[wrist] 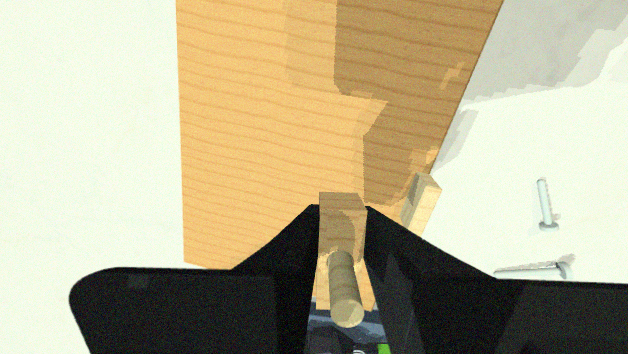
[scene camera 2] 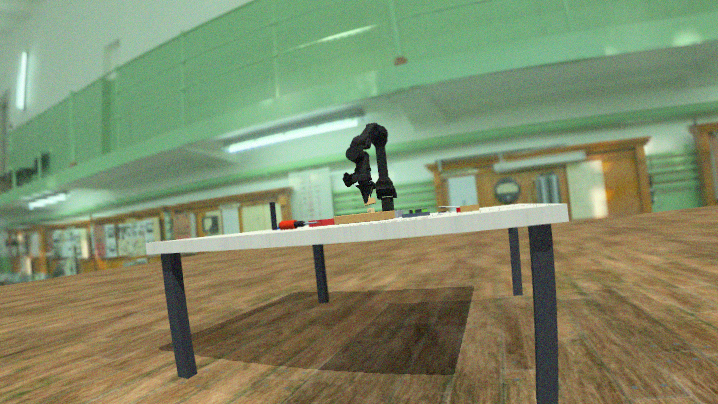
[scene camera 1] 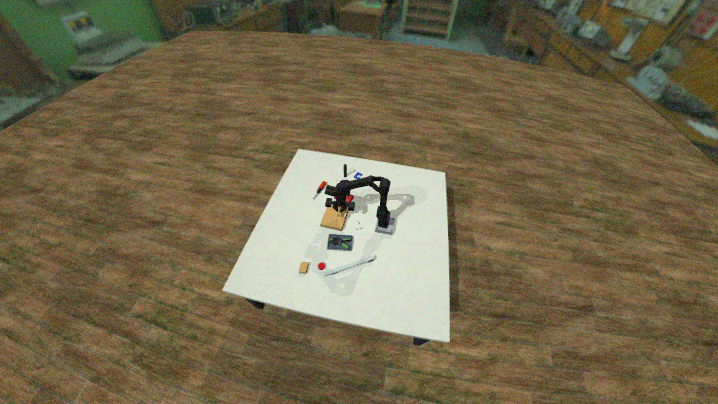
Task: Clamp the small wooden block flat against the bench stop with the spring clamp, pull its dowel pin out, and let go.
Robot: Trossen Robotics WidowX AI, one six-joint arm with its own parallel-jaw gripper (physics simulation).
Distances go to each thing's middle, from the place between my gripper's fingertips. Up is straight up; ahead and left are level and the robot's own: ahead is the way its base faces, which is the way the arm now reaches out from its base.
Right now my hand is 3 cm short of the wooden board (wrist: 274,109) and 6 cm above it.
